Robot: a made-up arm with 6 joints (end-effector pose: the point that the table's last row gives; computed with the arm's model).
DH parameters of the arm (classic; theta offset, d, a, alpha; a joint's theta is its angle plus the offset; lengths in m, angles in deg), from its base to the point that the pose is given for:
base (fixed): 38 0 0.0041 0
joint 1: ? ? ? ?
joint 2: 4.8 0 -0.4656 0
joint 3: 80.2 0.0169 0.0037 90
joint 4: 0 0.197 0.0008 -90
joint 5: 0 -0.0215 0.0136 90
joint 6: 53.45 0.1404 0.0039 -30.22
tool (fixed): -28.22 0.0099 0 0
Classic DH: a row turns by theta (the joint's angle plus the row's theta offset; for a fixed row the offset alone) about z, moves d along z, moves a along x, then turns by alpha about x.
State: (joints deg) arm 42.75 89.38 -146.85 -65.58 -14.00 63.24
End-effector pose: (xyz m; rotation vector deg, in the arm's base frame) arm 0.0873 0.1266 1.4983 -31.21 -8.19 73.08
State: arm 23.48 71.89 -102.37 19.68 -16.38 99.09
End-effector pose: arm 0.1353 0.0412 1.3852 61.73 -16.82 142.33
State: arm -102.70 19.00 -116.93 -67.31 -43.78 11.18
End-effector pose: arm 0.2231 0.5324 1.1987 -93.13 24.68 -121.90
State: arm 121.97 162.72 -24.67 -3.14 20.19 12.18
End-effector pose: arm -0.0776 0.1365 0.6188 100.50 -118.26 46.47
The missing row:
joint 1: -38 0.7173 -0.0233 -90
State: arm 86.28 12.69 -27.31 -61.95 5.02 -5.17
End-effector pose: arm 0.0074 -0.1403 0.9704 -83.44 15.60 52.66
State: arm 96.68 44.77 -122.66 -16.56 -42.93 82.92
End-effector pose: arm 0.0250 -0.3776 1.3920 -7.69 82.39 -142.84
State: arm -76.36 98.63 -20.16 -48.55 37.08 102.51
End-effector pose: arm -0.0371 -0.1367 0.8579 147.10 37.05 -49.88
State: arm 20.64 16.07 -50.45 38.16 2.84 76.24
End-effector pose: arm -0.1618 -0.0496 1.0797 68.13 1.34 133.78
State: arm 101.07 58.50 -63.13 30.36 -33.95 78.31
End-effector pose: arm 0.0279 0.0879 1.2379 -63.25 -33.45 -137.33
